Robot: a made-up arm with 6 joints. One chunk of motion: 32 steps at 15 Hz.
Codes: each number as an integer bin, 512 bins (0 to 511) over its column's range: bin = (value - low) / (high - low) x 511, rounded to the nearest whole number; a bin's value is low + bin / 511 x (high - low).
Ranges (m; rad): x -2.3..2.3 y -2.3..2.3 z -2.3..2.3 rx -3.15..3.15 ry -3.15..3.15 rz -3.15..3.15
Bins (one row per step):
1: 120 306 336 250 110 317
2: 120 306 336 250 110 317
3: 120 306 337 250 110 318
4: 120 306 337 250 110 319
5: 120 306 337 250 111 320
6: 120 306 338 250 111 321
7: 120 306 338 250 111 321
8: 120 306 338 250 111 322
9: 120 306 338 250 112 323
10: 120 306 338 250 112 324
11: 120 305 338 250 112 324
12: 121 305 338 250 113 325
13: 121 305 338 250 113 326
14: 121 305 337 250 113 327
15: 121 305 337 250 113 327
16: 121 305 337 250 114 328
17: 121 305 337 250 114 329
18: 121 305 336 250 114 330
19: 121 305 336 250 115 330
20: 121 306 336 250 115 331
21: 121 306 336 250 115 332
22: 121 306 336 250 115 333
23: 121 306 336 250 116 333
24: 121 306 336 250 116 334
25: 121 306 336 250 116 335
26: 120 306 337 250 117 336
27: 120 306 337 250 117 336
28: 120 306 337 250 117 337
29: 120 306 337 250 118 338
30: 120 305 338 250 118 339
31: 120 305 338 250 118 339
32: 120 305 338 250 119 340
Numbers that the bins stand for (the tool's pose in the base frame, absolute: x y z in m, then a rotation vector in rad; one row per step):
1: -1.2198 0.4546 0.7247 -0.0678 -1.7938 0.7582
2: -1.2198 0.4546 0.7247 -0.0678 -1.7938 0.7582
3: -1.2198 0.4546 0.7337 -0.0678 -1.7938 0.7705
4: -1.2198 0.4546 0.7337 -0.0678 -1.7938 0.7829
5: -1.2198 0.4546 0.7337 -0.0678 -1.7815 0.7952
6: -1.2198 0.4546 0.7427 -0.0678 -1.7815 0.8075
7: -1.2198 0.4546 0.7427 -0.0678 -1.7815 0.8075
8: -1.2198 0.4546 0.7427 -0.0678 -1.7815 0.8199
9: -1.2198 0.4546 0.7427 -0.0678 -1.7692 0.8322
10: -1.2198 0.4546 0.7427 -0.0678 -1.7692 0.8445
11: -1.2198 0.4456 0.7427 -0.0678 -1.7692 0.8445
12: -1.2108 0.4456 0.7427 -0.0678 -1.7568 0.8568
13: -1.2108 0.4456 0.7427 -0.0678 -1.7568 0.8692
14: -1.2108 0.4456 0.7337 -0.0678 -1.7568 0.8815
15: -1.2108 0.4456 0.7337 -0.0678 -1.7568 0.8815
16: -1.2108 0.4456 0.7337 -0.0678 -1.7445 0.8938
17: -1.2108 0.4456 0.7337 -0.0678 -1.7445 0.9062
18: -1.2108 0.4456 0.7247 -0.0678 -1.7445 0.9185
19: -1.2108 0.4456 0.7247 -0.0678 -1.7322 0.9185
20: -1.2108 0.4546 0.7247 -0.0678 -1.7322 0.9308
21: -1.2108 0.4546 0.7247 -0.0678 -1.7322 0.9432
22: -1.2108 0.4546 0.7247 -0.0678 -1.7322 0.9555
23: -1.2108 0.4546 0.7247 -0.0678 -1.7199 0.9555
24: -1.2108 0.4546 0.7247 -0.0678 -1.7199 0.9678
25: -1.2108 0.4546 0.7247 -0.0678 -1.7199 0.9801
26: -1.2198 0.4546 0.7337 -0.0678 -1.7075 0.9925
27: -1.2198 0.4546 0.7337 -0.0678 -1.7075 0.9925
28: -1.2198 0.4546 0.7337 -0.0678 -1.7075 1.0048
29: -1.2198 0.4546 0.7337 -0.0678 -1.6952 1.0171
30: -1.2198 0.4456 0.7427 -0.0678 -1.6952 1.0295
31: -1.2198 0.4456 0.7427 -0.0678 -1.6952 1.0295
32: -1.2198 0.4456 0.7427 -0.0678 -1.6829 1.0418

